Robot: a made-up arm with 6 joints. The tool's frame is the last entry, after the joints. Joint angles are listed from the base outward.
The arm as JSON. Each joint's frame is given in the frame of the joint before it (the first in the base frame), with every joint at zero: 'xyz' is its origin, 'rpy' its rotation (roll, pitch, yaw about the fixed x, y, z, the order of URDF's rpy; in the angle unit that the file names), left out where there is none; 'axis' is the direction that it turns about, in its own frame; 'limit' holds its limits. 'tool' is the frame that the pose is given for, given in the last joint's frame.
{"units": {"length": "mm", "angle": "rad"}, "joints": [
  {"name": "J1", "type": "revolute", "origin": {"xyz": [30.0, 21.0, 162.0], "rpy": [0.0, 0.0, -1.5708]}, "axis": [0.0, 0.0, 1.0], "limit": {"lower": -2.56, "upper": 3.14}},
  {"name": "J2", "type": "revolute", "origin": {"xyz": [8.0, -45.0, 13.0], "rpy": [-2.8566, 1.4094, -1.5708]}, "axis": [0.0, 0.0, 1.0], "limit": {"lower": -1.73, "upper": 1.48}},
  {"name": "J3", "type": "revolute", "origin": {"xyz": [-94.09, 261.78, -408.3], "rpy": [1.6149, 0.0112, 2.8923]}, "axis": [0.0, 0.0, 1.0], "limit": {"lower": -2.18, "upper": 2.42}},
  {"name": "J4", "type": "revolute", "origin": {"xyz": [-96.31, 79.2, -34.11], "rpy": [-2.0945, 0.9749, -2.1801]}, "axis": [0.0, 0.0, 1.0], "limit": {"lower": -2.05, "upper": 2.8}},
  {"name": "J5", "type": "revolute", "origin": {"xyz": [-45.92, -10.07, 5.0], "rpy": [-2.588, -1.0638, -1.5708]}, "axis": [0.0, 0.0, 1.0], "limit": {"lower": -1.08, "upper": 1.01}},
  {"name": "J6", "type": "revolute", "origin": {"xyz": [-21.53, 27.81, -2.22], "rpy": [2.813, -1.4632, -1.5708]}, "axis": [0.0, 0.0, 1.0], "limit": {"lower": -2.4, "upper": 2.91}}
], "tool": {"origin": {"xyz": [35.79, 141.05, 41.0], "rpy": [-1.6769, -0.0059, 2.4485]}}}
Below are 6 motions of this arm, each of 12 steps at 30 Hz.
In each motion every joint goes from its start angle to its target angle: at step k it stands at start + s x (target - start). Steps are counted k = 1, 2, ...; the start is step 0. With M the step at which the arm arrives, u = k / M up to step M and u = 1 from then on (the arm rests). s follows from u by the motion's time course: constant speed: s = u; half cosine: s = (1 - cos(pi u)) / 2; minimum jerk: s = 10 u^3 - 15 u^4 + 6 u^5.
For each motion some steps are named. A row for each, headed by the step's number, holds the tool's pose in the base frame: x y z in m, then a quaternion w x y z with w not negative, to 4 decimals.
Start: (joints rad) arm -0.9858 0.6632 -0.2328 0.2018 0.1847 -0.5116
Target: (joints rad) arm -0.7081 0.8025 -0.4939 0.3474 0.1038 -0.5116
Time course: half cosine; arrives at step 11
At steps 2, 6, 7, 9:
2: 0.1457 0.3670 0.2491 0.8981 0.1854 0.0891 -0.3887
6: 0.1051 0.3486 0.2814 0.9394 0.1432 0.0214 -0.3108
7: 0.0940 0.3427 0.2908 0.9481 0.1322 0.0024 -0.2891
9: 0.0767 0.3328 0.3057 0.9595 0.1157 -0.0272 -0.2554

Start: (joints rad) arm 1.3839 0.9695 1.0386 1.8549 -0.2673 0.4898
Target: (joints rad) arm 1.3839 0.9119 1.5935 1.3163 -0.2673 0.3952
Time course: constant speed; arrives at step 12
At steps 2, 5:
2: -0.4107 -0.4346 0.5165 0.0825 -0.6590 -0.3282 -0.6717
5: -0.4129 -0.4338 0.5335 0.0367 -0.6353 -0.4210 -0.6464

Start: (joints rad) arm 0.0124 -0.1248 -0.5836 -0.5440 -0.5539 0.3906
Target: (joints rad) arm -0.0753 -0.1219 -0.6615 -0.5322 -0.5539 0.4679
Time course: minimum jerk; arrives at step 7
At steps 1, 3, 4, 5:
1: -0.0280 0.3724 0.2011 0.9243 0.1215 -0.3617 0.0022
3: -0.0140 0.3764 0.2119 0.9152 0.1165 -0.3857 -0.0057
4: -0.0035 0.3792 0.2203 0.9078 0.1124 -0.4039 -0.0116
5: 0.0053 0.3814 0.2274 0.9013 0.1086 -0.4191 -0.0164

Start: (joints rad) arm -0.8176 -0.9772 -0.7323 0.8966 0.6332 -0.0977
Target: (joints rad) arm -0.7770 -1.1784 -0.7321 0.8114 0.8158 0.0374
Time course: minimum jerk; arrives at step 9
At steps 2, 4, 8, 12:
2: 0.0774 0.2777 0.0164 0.6284 -0.7249 0.2306 0.1626
4: 0.0704 0.2763 0.0128 0.6044 -0.7477 0.2109 0.1767
8: 0.0569 0.2751 0.0069 0.5555 -0.7865 0.1727 0.2071
12: 0.0566 0.2751 0.0068 0.5545 -0.7872 0.1720 0.2078

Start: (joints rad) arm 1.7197 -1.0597 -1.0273 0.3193 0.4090 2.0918
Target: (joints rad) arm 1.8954 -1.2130 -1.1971 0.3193 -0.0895 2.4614
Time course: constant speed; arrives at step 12
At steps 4, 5, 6, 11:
4: -0.3420 -0.3738 0.0260 0.4254 -0.5858 0.3618 -0.5873
5: -0.3324 -0.3850 0.0247 0.4295 -0.6038 0.3304 -0.5846
6: -0.3223 -0.3957 0.0237 0.4327 -0.6209 0.2986 -0.5815
11: -0.2673 -0.4405 0.0232 0.4329 -0.6920 0.1359 -0.5614

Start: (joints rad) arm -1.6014 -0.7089 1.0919 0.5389 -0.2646 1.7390
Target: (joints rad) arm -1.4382 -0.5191 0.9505 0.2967 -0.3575 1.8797
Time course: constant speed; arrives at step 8
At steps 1, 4, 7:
1: 0.2976 0.3722 -0.0456 0.6263 -0.1671 -0.0836 -0.7569
4: 0.2797 0.3645 -0.0257 0.6261 -0.2007 -0.1341 -0.7414
7: 0.2622 0.3571 -0.0034 0.6202 -0.2314 -0.1867 -0.7259

